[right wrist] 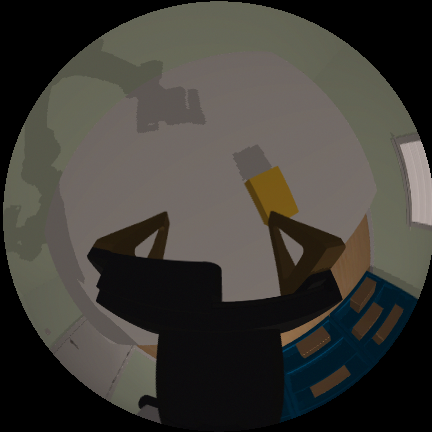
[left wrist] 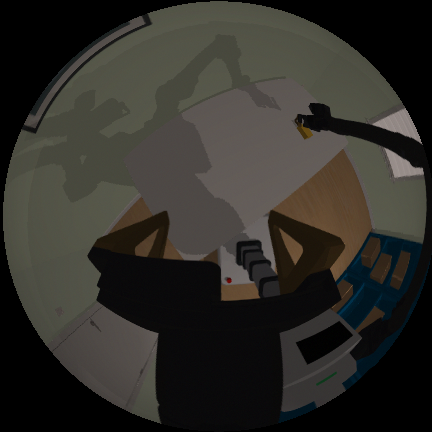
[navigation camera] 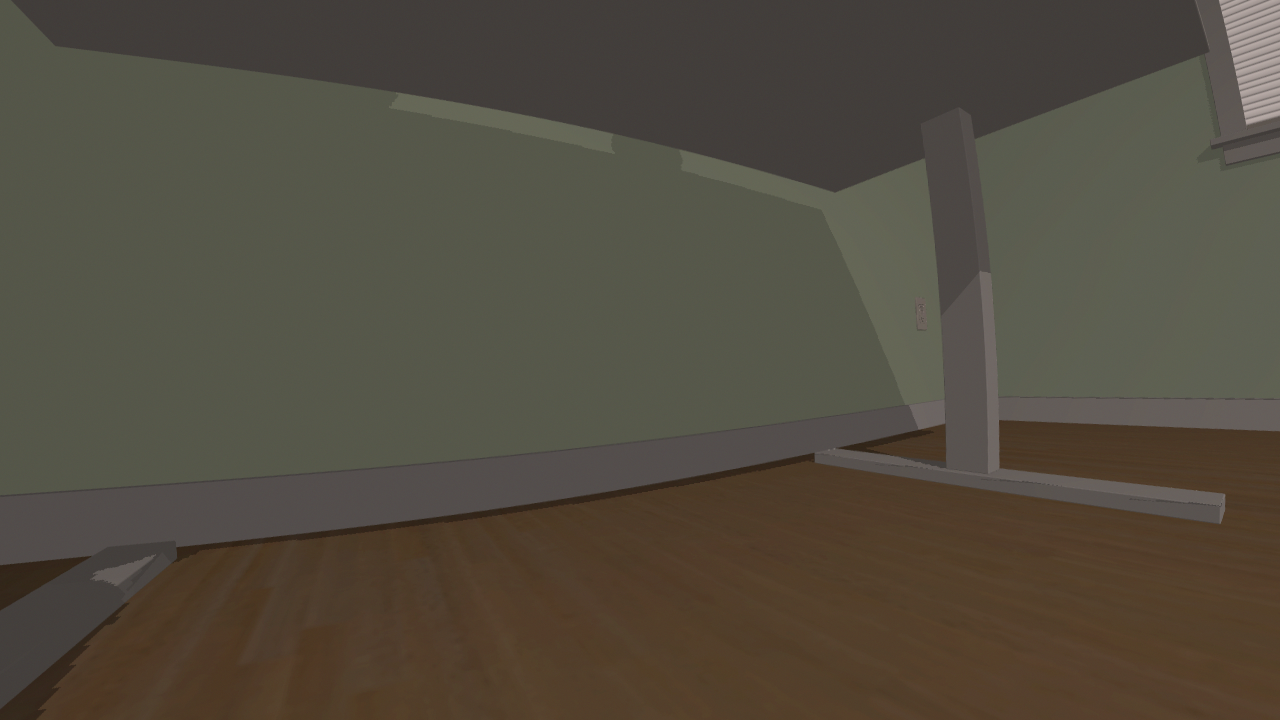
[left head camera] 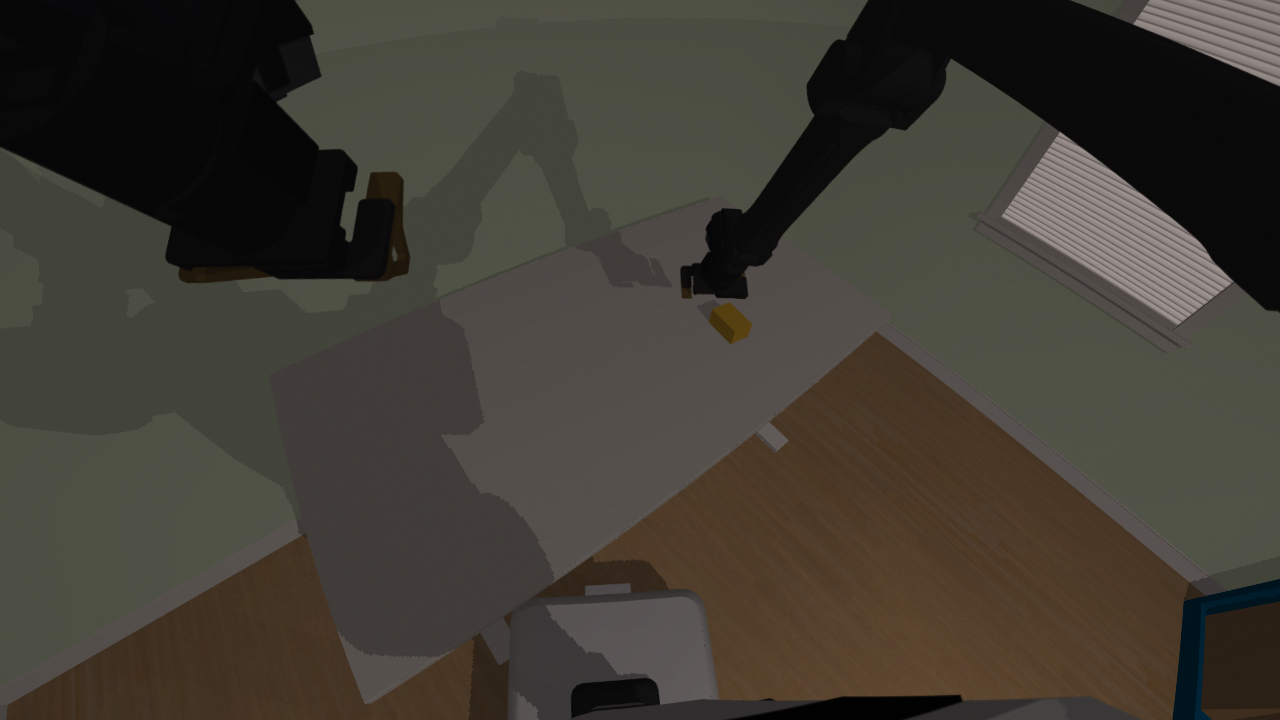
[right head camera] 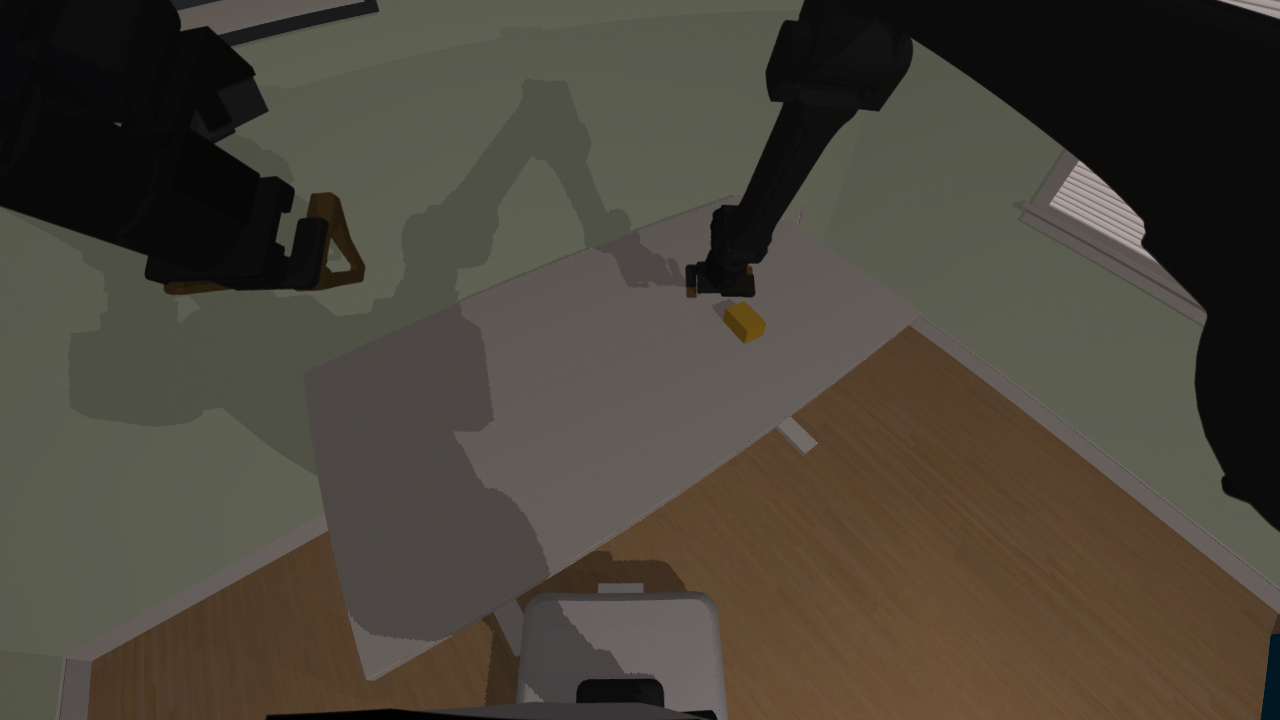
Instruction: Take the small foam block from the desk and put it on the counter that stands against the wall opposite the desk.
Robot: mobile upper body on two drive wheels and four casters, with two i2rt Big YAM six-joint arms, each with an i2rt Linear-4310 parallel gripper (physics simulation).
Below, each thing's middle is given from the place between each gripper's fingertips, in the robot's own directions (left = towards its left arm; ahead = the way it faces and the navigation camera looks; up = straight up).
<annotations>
Right now my left hand is 480 mm short of the yellow foam block [right head camera: 745,323], 550 mm to the left of it and 550 mm above it.
The yellow foam block is 30 mm ahead of my right hand, 100 mm to the right of it and 120 mm below it.
</annotations>
